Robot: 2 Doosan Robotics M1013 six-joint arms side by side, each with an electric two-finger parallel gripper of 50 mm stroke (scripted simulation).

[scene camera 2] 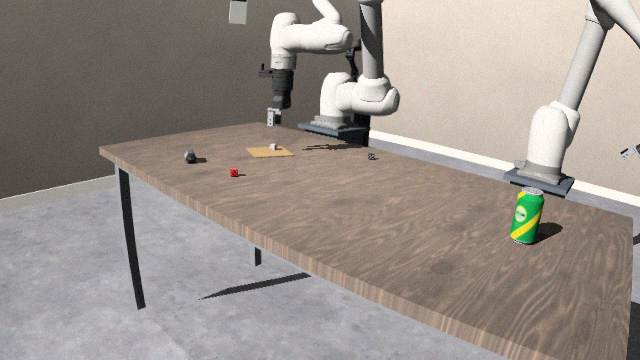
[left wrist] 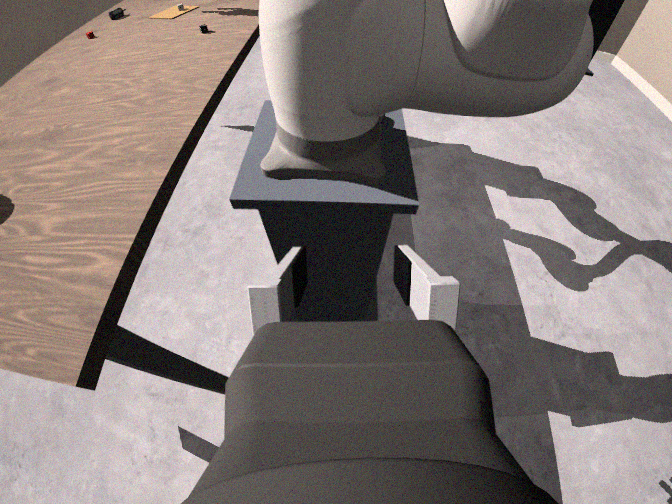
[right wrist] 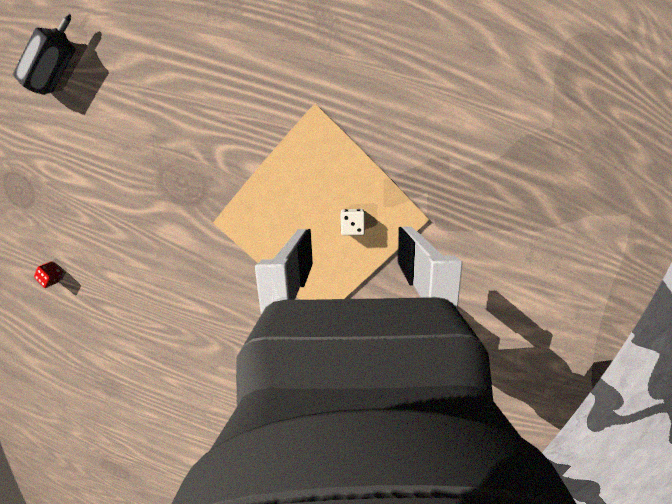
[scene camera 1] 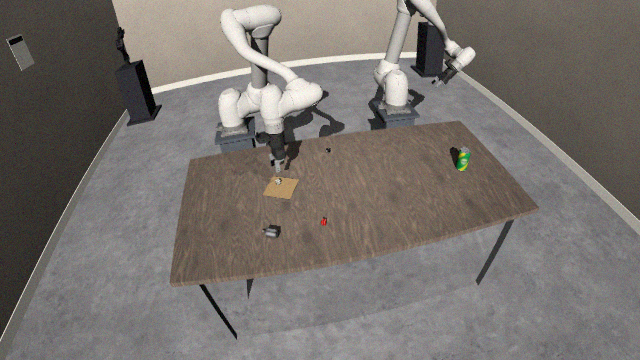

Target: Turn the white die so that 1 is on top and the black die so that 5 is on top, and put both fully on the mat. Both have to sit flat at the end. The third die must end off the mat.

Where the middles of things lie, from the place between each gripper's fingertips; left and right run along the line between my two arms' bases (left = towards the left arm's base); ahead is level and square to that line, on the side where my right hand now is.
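The tan mat (right wrist: 316, 171) is 110 mm below my right hand (scene camera 2: 274, 124), and it also lies 30 mm ahead of that hand and 10 mm to the left of it.
My left gripper, for its part, is 160 mm above the tan mat, while being 700 mm short of the mat and 1150 mm to the left of it.
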